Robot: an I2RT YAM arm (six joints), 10 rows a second.
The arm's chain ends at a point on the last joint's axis. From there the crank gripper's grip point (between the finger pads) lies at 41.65 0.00 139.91 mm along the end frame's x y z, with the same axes.
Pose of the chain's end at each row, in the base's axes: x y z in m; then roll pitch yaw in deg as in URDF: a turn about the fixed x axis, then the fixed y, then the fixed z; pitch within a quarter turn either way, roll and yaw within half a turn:
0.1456 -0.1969 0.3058 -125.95 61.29 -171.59
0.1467 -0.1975 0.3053 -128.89 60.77 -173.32
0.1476 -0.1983 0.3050 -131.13 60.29 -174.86
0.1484 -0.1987 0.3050 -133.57 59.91 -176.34
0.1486 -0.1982 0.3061 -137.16 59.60 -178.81
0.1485 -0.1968 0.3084 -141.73 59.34 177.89
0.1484 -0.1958 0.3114 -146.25 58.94 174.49
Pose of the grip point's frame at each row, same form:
0.2136 -0.3013 0.2298 -125.95 61.29 -171.59
0.2153 -0.2991 0.2261 -128.89 60.77 -173.32
0.2161 -0.2979 0.2232 -131.13 60.29 -174.86
0.2173 -0.2959 0.2206 -133.57 59.91 -176.34
0.2180 -0.2919 0.2183 -137.16 59.60 -178.81
0.2185 -0.2861 0.2166 -141.73 59.34 177.89
0.2187 -0.2807 0.2157 -146.25 58.94 174.49

